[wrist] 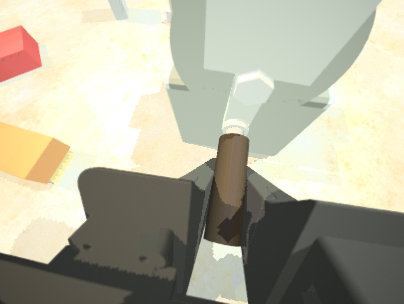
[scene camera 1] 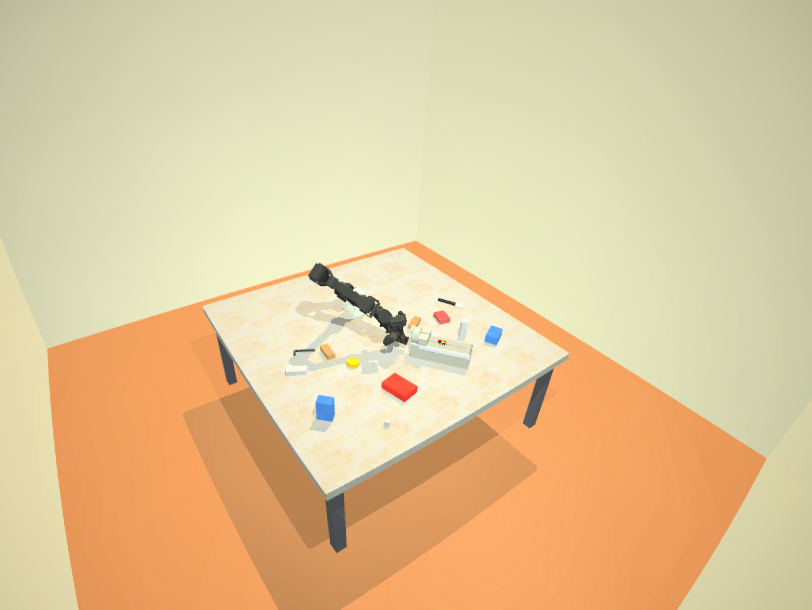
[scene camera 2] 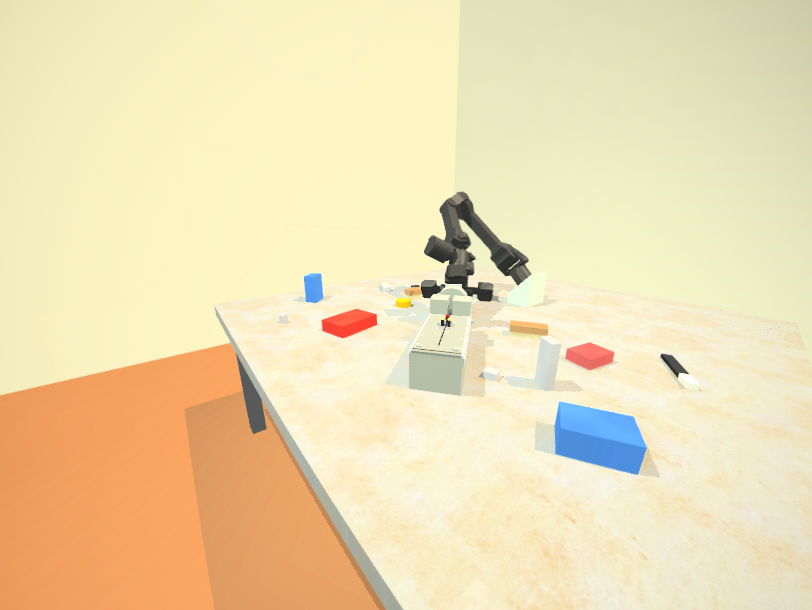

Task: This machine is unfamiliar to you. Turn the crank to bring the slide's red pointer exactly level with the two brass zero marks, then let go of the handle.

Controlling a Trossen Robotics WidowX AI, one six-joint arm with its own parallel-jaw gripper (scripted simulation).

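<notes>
The wrist view shows the gripper [wrist: 225,165] and a brown crank handle [wrist: 224,223], but a red block is out of frame in the wrist view. Scene camera 2 shows the red block [scene camera 2: 343,325] and a blue block [scene camera 2: 612,440].
</notes>
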